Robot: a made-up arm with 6 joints.
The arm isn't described. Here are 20 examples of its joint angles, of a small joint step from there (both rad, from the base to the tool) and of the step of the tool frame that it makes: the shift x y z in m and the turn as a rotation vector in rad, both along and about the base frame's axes.
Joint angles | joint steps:
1: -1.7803 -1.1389 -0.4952 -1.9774 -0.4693 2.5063 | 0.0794 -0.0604 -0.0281 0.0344 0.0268 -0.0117
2: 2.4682 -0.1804 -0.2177 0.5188 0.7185 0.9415 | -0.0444 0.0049 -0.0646 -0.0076 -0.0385 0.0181
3: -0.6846 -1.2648 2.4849 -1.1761 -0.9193 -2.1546 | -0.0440 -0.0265 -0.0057 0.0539 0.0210 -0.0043
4: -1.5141 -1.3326 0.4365 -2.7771 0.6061 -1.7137 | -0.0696 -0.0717 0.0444 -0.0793 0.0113 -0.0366
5: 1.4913 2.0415 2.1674 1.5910 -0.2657 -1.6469 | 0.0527 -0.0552 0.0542 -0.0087 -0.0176 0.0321
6: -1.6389 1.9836 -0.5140 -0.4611 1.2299 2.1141 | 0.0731 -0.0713 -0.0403 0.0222 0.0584 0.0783
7: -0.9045 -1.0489 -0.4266 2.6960 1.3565 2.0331 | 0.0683 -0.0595 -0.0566 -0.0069 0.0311 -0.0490
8: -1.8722 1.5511 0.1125 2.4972 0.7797 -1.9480 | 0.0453 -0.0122 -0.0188 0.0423 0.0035 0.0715
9: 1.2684 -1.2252 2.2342 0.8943 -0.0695 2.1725 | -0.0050 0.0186 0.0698 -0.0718 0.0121 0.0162
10: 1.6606 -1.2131 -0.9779 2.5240 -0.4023 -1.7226 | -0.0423 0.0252 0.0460 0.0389 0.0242 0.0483
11: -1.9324 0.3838 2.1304 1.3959 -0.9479 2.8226 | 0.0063 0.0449 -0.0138 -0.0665 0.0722 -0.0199
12: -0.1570 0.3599 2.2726 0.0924 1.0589 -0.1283 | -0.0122 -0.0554 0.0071 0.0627 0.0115 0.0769
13: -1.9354 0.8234 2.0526 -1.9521 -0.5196 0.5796 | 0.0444 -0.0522 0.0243 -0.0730 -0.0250 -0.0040
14: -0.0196 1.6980 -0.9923 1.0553 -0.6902 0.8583 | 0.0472 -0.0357 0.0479 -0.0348 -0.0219 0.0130
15: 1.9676 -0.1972 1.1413 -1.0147 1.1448 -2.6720 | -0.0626 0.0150 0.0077 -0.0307 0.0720 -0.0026
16: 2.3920 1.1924 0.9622 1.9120 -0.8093 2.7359 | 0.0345 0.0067 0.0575 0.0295 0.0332 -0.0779
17: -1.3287 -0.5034 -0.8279 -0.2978 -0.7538 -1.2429 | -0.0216 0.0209 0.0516 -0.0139 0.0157 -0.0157
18: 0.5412 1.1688 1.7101 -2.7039 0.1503 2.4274 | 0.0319 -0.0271 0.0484 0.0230 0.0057 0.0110
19: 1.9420 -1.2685 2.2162 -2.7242 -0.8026 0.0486 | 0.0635 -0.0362 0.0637 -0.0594 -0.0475 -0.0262
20: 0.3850 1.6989 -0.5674 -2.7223 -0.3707 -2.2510 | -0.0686 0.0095 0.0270 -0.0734 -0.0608 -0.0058
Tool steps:
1: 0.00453 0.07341 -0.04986 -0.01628 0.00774 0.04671
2: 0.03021 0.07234 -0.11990 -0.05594 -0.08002 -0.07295
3: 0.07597 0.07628 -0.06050 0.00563 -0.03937 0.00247
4: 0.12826 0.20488 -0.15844 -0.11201 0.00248 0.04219
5: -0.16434 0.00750 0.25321 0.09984 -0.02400 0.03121
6: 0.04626 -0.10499 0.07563 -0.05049 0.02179 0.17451
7: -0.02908 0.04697 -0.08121 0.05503 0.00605 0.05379
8: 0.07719 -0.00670 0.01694 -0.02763 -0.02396 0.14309
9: -0.00287 0.04896 -0.05348 0.04090 -0.06432 -0.03299
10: 0.01113 -0.00007 0.06931 -0.00400 -0.08116 -0.06411
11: -0.04132 -0.15679 0.00444 0.05395 0.06326 0.07428
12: -0.15681 0.03825 -0.02672 0.08269 -0.09686 -0.08146
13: 0.12670 0.16006 0.07630 -0.07994 0.02824 0.12442
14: 0.07944 0.01790 -0.05351 -0.02856 -0.06537 0.04827
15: -0.00148 0.02145 -0.01184 0.00606 0.07323 -0.04592
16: -0.09402 -0.07230 0.07506 0.03503 0.09121 0.07874
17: -0.00919 -0.05199 0.06562 -0.03683 -0.02891 -0.04350
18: -0.12539 0.03035 0.13877 0.01320 -0.07381 0.01254
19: 0.12785 0.14814 -0.18686 0.14816 0.00057 0.00072
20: 0.04689 -0.04470 -0.03227 -0.00376 -0.07922 -0.14517
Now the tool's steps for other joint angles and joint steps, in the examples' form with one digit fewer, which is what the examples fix.
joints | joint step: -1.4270 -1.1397 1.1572 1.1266 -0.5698 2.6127 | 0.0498 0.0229 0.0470 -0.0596 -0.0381 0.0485
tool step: -0.1174 -0.0219 0.0068 0.0175 -0.0001 0.0786
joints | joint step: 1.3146 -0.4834 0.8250 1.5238 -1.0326 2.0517 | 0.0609 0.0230 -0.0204 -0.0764 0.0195 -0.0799
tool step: 0.0366 0.1183 0.0001 0.0301 0.0136 0.1780
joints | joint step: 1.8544 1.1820 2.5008 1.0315 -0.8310 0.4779 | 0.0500 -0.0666 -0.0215 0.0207 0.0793 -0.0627
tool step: -0.0668 -0.1318 0.1261 0.1298 0.0000 0.0832
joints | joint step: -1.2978 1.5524 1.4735 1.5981 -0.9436 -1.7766 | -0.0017 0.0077 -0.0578 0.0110 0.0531 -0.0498
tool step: 0.0029 -0.0035 -0.1142 0.0335 -0.0169 0.0502
